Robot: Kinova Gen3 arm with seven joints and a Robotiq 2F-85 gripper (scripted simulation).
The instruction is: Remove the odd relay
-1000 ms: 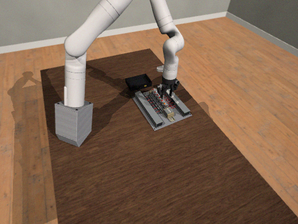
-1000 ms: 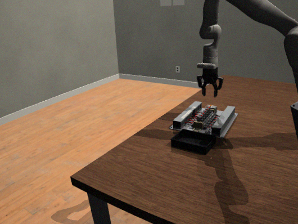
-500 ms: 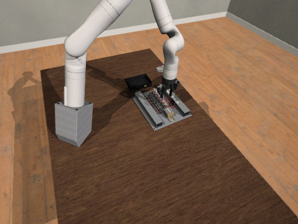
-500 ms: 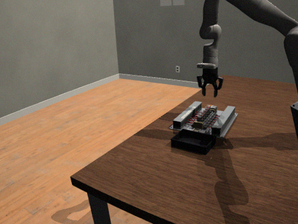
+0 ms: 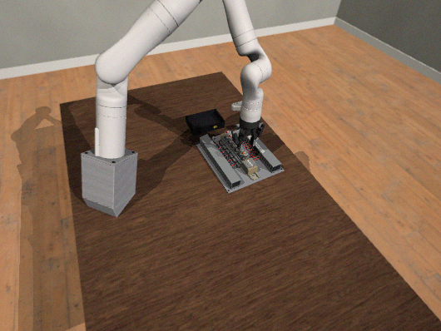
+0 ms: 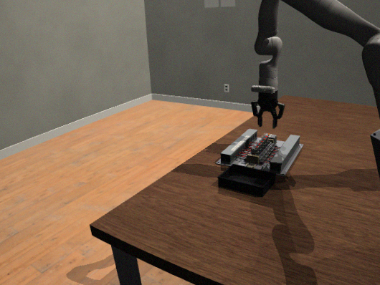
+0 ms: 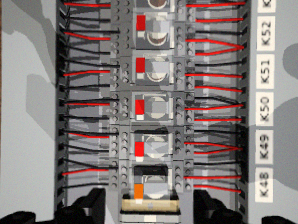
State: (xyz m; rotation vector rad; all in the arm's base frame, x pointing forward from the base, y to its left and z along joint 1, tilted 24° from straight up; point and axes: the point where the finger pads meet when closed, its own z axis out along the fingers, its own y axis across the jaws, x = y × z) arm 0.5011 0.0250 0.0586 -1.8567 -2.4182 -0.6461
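Right now my hand is 1 cm past the relay panel, 5 cm to the right of it and 9 cm above it. The rest, counted from my hand: relay 2 cm behind, 6 cm to the left, 6 cm below; black parts tray 12 cm behind, 29 cm to the left, 10 cm below.
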